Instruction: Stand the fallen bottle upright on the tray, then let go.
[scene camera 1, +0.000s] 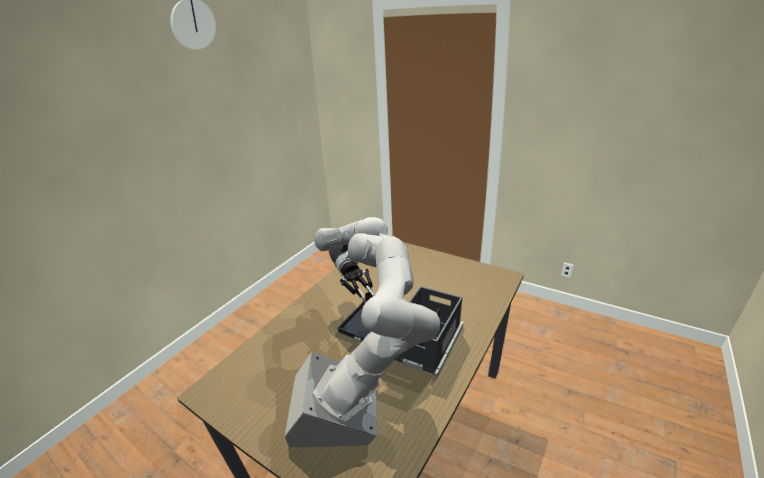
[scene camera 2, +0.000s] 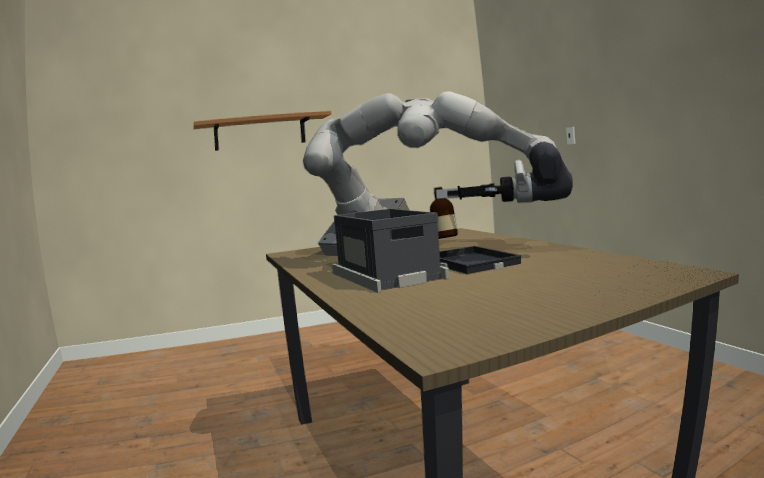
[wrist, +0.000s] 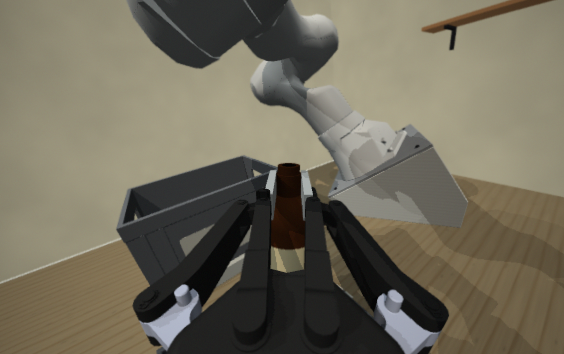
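Note:
The brown bottle with a cream label (scene camera 2: 445, 221) (wrist: 288, 220) hangs in the air, neck up and close to upright, with a slight lean in scene camera 2. In scene camera 1 a small reddish-brown part of it shows at the fingertips. My gripper (scene camera 1: 365, 297) (scene camera 2: 442, 193) (wrist: 288, 180) points nearly level and is shut on the bottle's neck from the side. The low dark tray (scene camera 1: 350, 334) (scene camera 2: 481, 267) lies on the table below the raised bottle. Visible space separates the bottle's base from the tray in scene camera 2. The tray is partly hidden by the arm in scene camera 1.
A tall dark grey crate (scene camera 1: 450, 332) (scene camera 2: 405, 253) (wrist: 145, 250) stands beside the tray, close to the bottle. The arm's grey base block (scene camera 1: 332, 431) (wrist: 410, 195) stands on the table (scene camera 1: 236, 388) (scene camera 2: 540, 315). A wooden shelf (scene camera 2: 261, 120) (wrist: 490, 14) is on the wall.

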